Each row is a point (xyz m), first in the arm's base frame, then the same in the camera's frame.
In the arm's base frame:
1: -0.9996 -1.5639 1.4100
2: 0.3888 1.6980 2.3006
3: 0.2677 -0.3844 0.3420
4: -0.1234 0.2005 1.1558
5: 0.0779 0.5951 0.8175
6: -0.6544 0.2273 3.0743
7: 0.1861 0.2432 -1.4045
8: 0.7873 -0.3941 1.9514
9: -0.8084 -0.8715 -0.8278
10: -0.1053 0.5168 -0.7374
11: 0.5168 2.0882 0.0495
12: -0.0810 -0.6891 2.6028
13: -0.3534 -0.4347 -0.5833
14: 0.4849 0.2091 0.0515
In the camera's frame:
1: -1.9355 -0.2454 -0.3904
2: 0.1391 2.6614 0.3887
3: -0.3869 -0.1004 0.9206
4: -0.3833 0.7812 0.3040
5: 0.1294 0.7920 0.5224
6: -1.4773 2.1711 -0.6096
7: 1.1505 -1.1225 1.1262
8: -1.3559 1.2747 1.0954
9: -0.0636 -1.5499 0.1736
10: 0.9864 -0.5119 0.6735
11: 1.7764 1.1572 0.9298
12: -1.9550 1.4087 0.1529
13: 0.1334 -0.9992 0.5135
14: 0.2579 0.0664 1.1210

